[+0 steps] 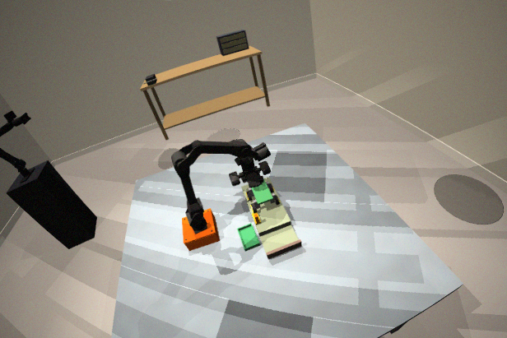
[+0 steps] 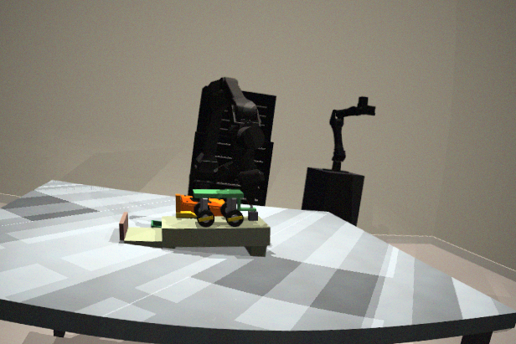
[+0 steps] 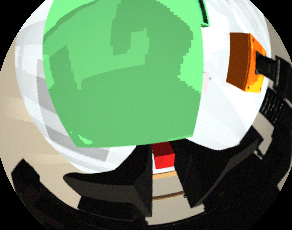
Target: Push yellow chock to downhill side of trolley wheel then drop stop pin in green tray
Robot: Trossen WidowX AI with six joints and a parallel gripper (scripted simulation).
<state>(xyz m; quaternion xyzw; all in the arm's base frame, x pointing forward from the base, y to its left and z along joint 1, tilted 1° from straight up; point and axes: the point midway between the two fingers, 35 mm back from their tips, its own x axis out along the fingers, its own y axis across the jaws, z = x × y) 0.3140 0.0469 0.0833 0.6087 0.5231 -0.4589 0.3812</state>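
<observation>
My gripper tip is 70 mm past the yellow chock, 160 mm to the left of it and 40 mm above it. Round my gripper tip: green-topped trolley: 90 mm to the right, 20 mm below; pale ramp: 100 mm to the right, 80 mm below; red-headed stop pin: right at my gripper tip.
</observation>
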